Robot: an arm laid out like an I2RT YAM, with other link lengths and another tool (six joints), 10 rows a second.
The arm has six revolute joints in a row. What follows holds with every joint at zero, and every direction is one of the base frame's.
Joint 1 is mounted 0.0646 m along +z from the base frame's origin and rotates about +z.
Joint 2 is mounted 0.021 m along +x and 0.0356 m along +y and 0.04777 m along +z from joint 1 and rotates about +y.
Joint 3 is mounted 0.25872 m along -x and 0.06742 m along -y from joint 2 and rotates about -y.
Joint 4 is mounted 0.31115 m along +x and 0.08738 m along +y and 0.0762 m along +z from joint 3 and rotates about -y.
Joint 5 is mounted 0.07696 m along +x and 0.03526 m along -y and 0.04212 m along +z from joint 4 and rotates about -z.
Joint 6 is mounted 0.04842 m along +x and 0.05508 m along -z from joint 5 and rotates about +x.
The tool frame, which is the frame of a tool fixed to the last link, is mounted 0.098 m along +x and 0.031 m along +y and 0.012 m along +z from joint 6; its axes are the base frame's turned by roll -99.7, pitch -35.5 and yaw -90 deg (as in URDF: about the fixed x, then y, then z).
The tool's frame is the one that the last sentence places.
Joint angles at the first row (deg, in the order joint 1, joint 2, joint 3, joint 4, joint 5, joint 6):
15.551 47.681 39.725 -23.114 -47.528 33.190
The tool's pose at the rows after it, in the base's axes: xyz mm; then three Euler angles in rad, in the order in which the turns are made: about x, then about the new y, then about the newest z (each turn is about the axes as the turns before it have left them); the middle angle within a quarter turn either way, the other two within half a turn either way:
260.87 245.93 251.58 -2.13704 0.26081 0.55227
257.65 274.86 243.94 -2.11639 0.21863 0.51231
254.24 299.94 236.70 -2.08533 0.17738 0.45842
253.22 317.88 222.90 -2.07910 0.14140 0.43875
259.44 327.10 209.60 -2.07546 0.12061 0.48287
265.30 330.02 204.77 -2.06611 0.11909 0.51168
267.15 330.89 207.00 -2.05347 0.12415 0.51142
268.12 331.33 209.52 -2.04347 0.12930 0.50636
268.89 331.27 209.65 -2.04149 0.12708 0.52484
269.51 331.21 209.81 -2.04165 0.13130 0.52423
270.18 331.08 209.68 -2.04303 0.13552 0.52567
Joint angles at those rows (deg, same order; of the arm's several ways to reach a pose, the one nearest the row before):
21.453 50.937 39.724 -19.681 -42.654 33.977
26.610 55.026 39.726 -13.650 -41.147 35.659
30.392 59.307 39.725 -7.204 -41.124 36.205
32.797 63.593 39.725 -2.699 -41.145 36.447
33.582 67.309 39.725 0.907 -41.169 39.353
33.583 69.100 39.725 3.266 -41.168 41.473
33.583 69.320 39.725 4.514 -41.168 42.238
33.584 69.319 39.724 5.367 -41.145 42.589
33.584 69.341 39.725 5.432 -41.123 43.703
33.583 69.342 39.725 5.541 -40.906 43.703
33.583 69.342 39.726 5.562 -40.643 43.746

